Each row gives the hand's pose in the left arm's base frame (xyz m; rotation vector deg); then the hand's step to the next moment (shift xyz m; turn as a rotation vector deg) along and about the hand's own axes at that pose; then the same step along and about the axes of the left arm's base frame.
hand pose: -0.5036 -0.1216 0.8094 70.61 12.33 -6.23
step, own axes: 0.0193 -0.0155 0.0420 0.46 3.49 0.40
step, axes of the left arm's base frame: 0.0201 -0.0441 -0.0053 1.18 0.79 3.24
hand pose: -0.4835 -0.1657 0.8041 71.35 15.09 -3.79
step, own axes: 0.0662 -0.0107 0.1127 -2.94 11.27 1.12
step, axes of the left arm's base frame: 0.0802 -0.1034 0.0077 -0.49 2.30 11.46
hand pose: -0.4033 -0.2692 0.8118 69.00 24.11 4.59
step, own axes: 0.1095 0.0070 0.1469 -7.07 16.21 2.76
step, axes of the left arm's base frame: 0.1544 -0.0971 0.0193 -2.91 1.49 17.60
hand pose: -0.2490 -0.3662 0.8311 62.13 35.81 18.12
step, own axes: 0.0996 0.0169 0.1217 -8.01 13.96 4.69
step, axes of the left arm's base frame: 0.1541 -0.0275 0.0225 -2.60 -1.40 16.50
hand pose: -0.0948 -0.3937 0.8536 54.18 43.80 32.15
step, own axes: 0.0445 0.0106 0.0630 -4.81 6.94 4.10
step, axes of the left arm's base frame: 0.0756 0.0054 0.0176 -0.41 -2.18 9.12
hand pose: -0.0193 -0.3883 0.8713 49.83 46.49 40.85
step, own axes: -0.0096 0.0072 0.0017 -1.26 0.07 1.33
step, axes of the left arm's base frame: -0.0049 -0.0050 0.0099 0.47 -1.48 0.98
